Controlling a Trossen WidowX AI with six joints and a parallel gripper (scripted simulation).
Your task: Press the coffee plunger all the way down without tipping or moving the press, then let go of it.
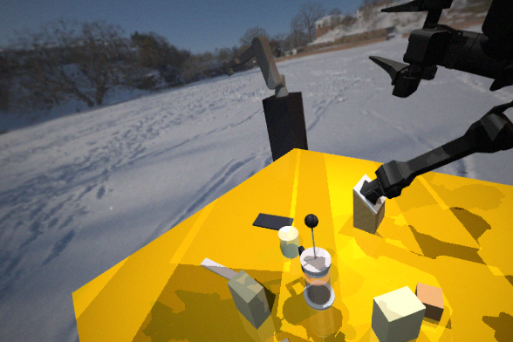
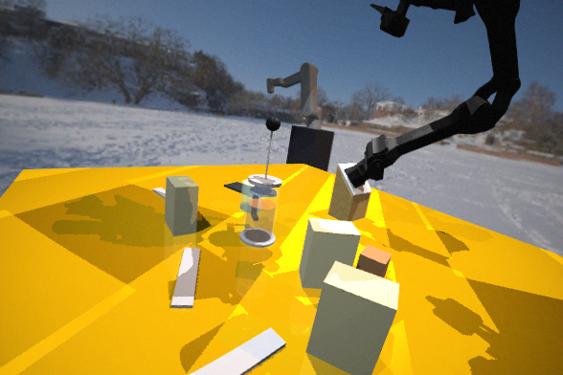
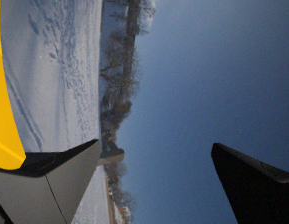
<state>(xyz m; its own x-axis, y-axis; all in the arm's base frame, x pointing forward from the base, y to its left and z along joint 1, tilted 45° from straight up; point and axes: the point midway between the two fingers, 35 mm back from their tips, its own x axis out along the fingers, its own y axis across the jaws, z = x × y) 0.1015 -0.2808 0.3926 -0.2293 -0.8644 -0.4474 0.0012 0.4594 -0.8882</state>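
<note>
My gripper tip is now 47 cm above the glass coffee press, 17 cm short of it and 10 cm to the left of it. From my gripper tip the other things lie so: brown box 58 cm below, 15 cm to the left, 9 cm ahead.
</note>
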